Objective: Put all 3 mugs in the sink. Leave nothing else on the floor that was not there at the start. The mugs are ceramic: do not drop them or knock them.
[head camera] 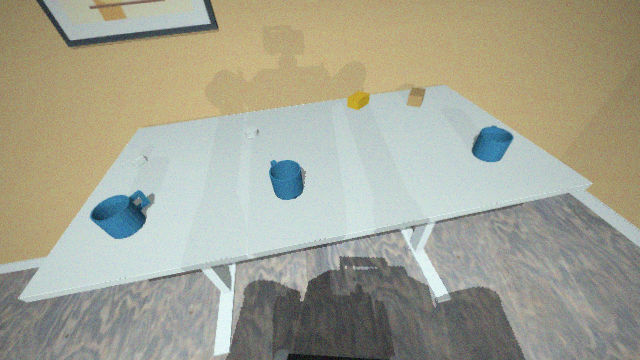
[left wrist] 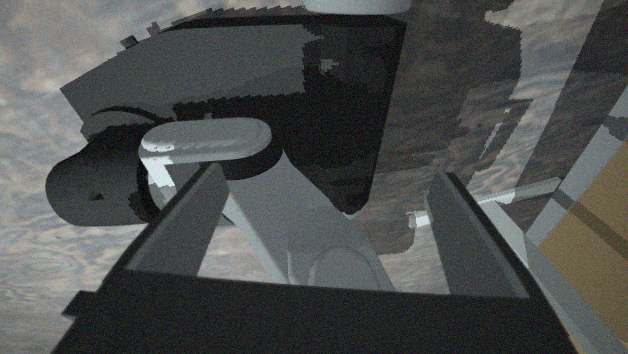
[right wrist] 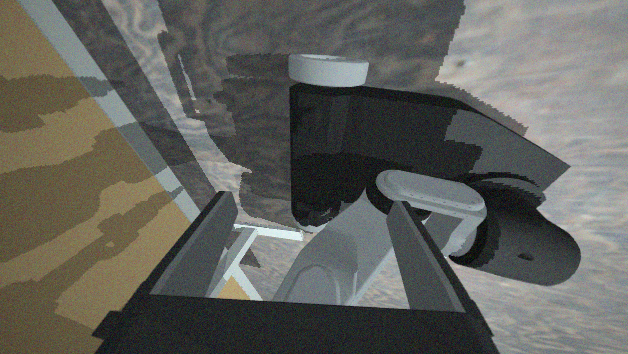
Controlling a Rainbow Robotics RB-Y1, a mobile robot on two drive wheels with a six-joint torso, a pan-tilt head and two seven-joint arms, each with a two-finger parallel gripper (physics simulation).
left gripper: left wrist 324,182; not seen in the head camera view (out of frame); not seen in the right wrist view (out of frame)
right gripper: right wrist 312,205; not seen in the head camera view (out of frame); not seen in the left wrist view (out of frame)
